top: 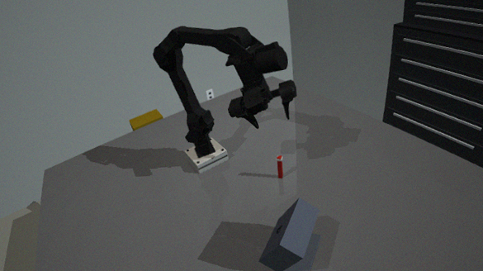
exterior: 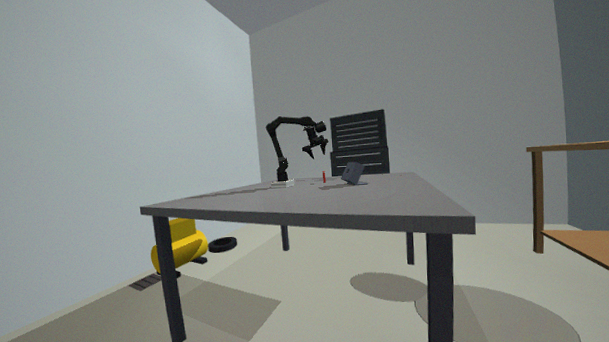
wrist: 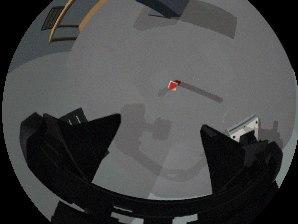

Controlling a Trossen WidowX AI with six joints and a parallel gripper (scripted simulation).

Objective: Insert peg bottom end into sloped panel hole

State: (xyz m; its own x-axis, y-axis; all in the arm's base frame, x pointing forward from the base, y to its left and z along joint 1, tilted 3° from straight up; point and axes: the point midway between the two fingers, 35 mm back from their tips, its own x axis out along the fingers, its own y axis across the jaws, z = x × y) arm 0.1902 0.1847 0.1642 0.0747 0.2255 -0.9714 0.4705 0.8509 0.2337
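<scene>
Right now my gripper tip is 12 cm above the peg and 3 cm short of it. Round my gripper tip: sloped panel 28 cm ahead, 12 cm below, 10 cm to the right.
</scene>
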